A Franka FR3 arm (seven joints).
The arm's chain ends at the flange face. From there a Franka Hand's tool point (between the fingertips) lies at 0.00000 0.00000 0.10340 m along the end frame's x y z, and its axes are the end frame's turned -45 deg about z.
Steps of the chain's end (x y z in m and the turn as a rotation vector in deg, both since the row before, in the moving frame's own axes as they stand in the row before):
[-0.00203, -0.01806, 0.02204, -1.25, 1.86, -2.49]
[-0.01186, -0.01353, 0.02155, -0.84, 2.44, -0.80]
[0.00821, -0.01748, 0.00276, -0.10, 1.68, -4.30]
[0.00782, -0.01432, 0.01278, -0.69, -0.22, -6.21]
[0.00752, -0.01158, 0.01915, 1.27, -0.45, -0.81]
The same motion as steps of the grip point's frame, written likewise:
[0.01220, -0.01026, 0.02196, -2.20, 0.43, -2.49]
[0.00325, -0.01378, 0.02145, -2.32, 1.13, -0.80]
[0.02026, -0.00436, 0.00272, -1.26, 1.12, -4.30]
[0.01453, -0.00393, 0.01277, -0.33, -0.64, -6.21]
[0.01454, -0.00507, 0.01912, 1.22, 0.58, -0.81]

